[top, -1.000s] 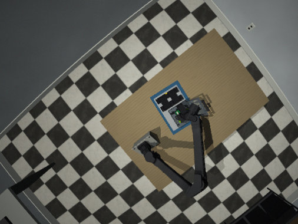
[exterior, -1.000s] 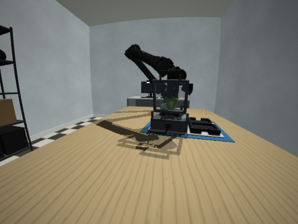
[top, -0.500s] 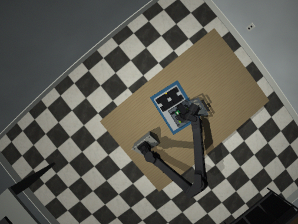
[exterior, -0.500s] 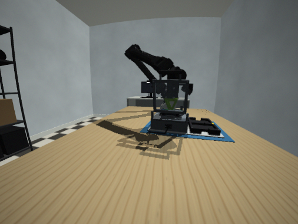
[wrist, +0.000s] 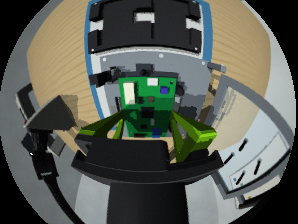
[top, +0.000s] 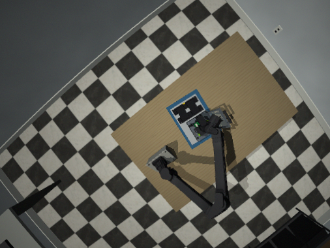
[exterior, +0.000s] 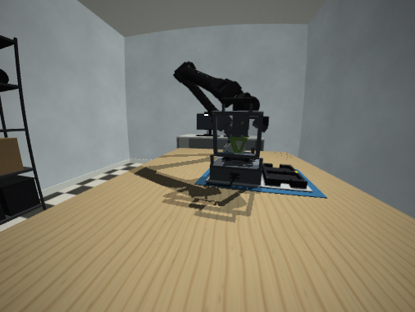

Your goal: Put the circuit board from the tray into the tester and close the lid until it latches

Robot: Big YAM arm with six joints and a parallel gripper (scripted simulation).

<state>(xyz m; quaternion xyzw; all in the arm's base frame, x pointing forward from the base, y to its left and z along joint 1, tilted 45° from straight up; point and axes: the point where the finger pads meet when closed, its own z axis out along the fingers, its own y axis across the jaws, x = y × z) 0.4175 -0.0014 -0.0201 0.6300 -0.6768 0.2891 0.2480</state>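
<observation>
Right now my hand is right at the green circuit board. The rest, counted from my hand: tester plate 20 mm below, 10 mm to the left, 10 mm ahead; clear lid 130 mm ahead, 90 mm above, 10 mm to the right.
</observation>
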